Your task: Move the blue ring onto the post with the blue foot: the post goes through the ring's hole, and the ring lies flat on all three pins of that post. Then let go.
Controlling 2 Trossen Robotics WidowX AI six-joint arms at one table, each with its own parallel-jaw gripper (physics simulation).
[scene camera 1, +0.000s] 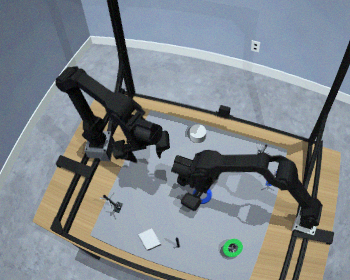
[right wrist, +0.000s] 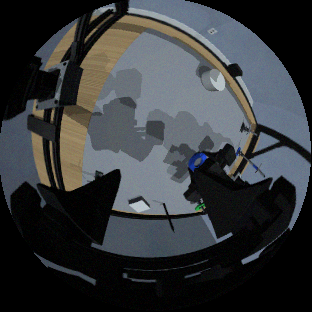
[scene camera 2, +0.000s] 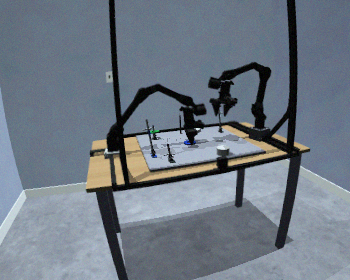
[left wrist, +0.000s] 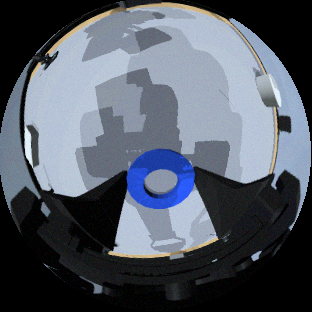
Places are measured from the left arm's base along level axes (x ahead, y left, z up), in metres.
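Pixels of known places: left gripper, between the fingertips: (scene camera 1: 200,194) (right wrist: 195,159) (scene camera 2: 191,143) (left wrist: 160,172); right gripper, between the fingertips: (scene camera 1: 148,159) (right wrist: 157,172) (scene camera 2: 220,116); left arm's base, origin of its link: (scene camera 1: 307,220) (right wrist: 236,180) (scene camera 2: 113,150); right arm's base, origin of its link: (scene camera 1: 97,141) (right wrist: 47,85) (scene camera 2: 259,127).
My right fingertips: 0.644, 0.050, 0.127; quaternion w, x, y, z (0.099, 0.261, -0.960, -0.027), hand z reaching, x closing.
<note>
Ahead of a thing's pixels: the offset from my right fingertips to its top centre, as dx, dy, dz. "spot": to the spot under its first point.
The blue ring @(-0.197, -0.011, -0.138) (scene camera 1: 207,196) (scene camera 2: 188,143) (left wrist: 160,158) (right wrist: 192,165) lies flat at the grey mat, with its hole facing up. My left gripper (scene camera 1: 200,196) (scene camera 2: 190,141) (left wrist: 160,172) is low over the mat, its fingertips against opposite outer sides of the ring, shut on it. The post with the blue foot @(spot: -0.429, -0.148, -0.140) (scene camera 1: 269,184) (scene camera 2: 153,155) (right wrist: 238,151) stands upright, right of the ring in scene camera 1 and partly hidden by the left arm there. My right gripper (scene camera 1: 147,158) (scene camera 2: 222,115) (right wrist: 157,172) is open and empty, high above the mat and away from the ring.
A green ring @(-0.392, +0.156, -0.092) (scene camera 1: 225,249) (scene camera 2: 154,132) is around another post. A white cylinder @(-0.076, -0.243, -0.111) (scene camera 1: 197,133) (scene camera 2: 223,150) (left wrist: 268,90) (right wrist: 213,80), a white block @(-0.105, +0.235, -0.126) (scene camera 1: 149,239) (right wrist: 139,204) and a thin black peg @(-0.208, +0.213, -0.006) (scene camera 1: 177,242) stand apart. Further black posts (scene camera 1: 114,204) (scene camera 2: 170,155) are near the mat's edges.
</note>
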